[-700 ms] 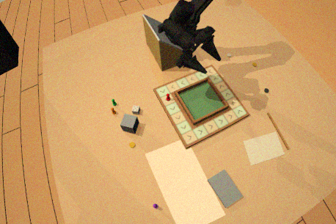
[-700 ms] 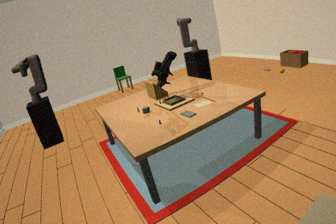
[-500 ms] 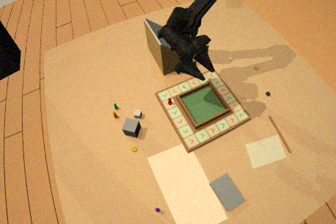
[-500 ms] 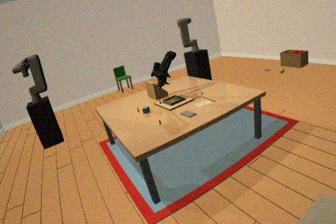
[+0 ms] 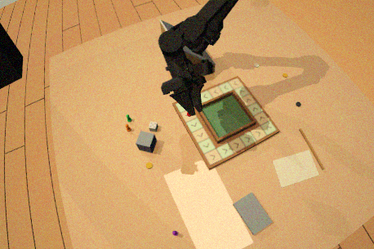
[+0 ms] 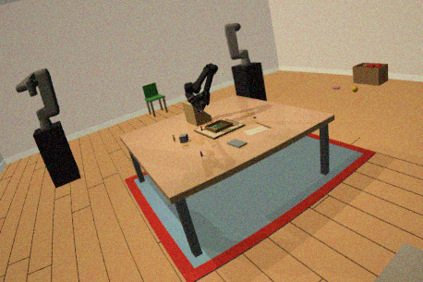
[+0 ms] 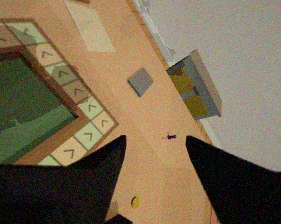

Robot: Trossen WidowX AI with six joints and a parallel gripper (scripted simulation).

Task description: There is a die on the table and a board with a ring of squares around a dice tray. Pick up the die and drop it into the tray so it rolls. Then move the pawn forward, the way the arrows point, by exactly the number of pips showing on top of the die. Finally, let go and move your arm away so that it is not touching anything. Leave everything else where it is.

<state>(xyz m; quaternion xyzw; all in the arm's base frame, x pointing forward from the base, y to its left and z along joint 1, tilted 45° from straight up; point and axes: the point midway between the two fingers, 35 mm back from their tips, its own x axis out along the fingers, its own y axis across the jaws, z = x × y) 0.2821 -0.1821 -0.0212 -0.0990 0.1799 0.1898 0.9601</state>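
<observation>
Now: the white die 18 cm below my gripper tip, 13 cm behind it and 11 cm to the right of it. The rest, counted from my gripper tip: red pawn (17 cm below, 12 cm behind, 2 cm to the left); green tray (19 cm below, 13 cm to the left, 5 cm behind); grey cube (17 cm below, 15 cm to the right, 8 cm behind).
</observation>
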